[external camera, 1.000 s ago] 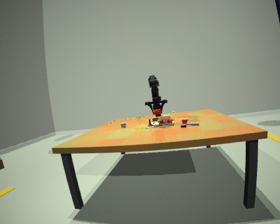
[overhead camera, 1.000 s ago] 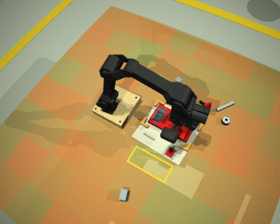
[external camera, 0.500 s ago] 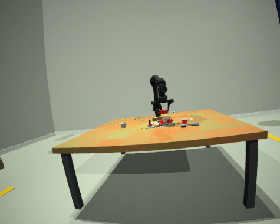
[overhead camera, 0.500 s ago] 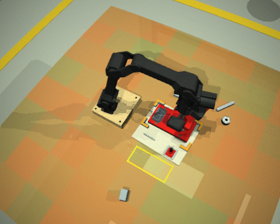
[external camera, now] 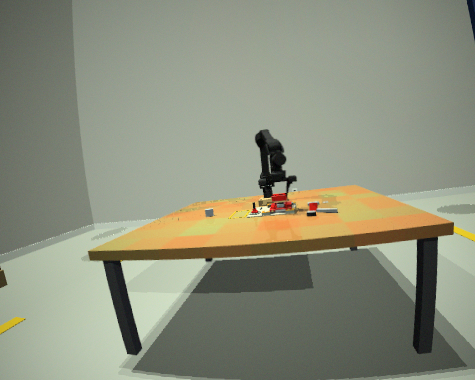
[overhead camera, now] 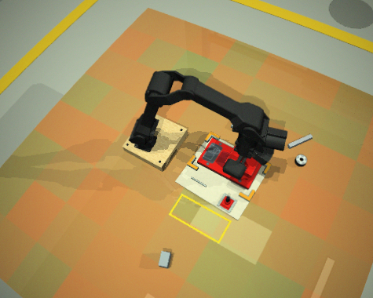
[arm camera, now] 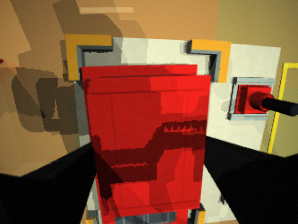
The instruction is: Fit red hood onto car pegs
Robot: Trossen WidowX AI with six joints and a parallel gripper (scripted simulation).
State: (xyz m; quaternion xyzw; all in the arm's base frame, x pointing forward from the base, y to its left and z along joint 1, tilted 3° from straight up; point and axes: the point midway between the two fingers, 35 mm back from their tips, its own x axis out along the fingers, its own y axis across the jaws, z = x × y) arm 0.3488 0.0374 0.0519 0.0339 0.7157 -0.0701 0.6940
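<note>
Now: gripper tip 1 cm to the right of the grey engine block and 5 cm above it. Also, from my gripper tip: silver wheel: 19 cm ahead, 11 cm to the left, 6 cm below; then red hood: 1 cm above.
</note>
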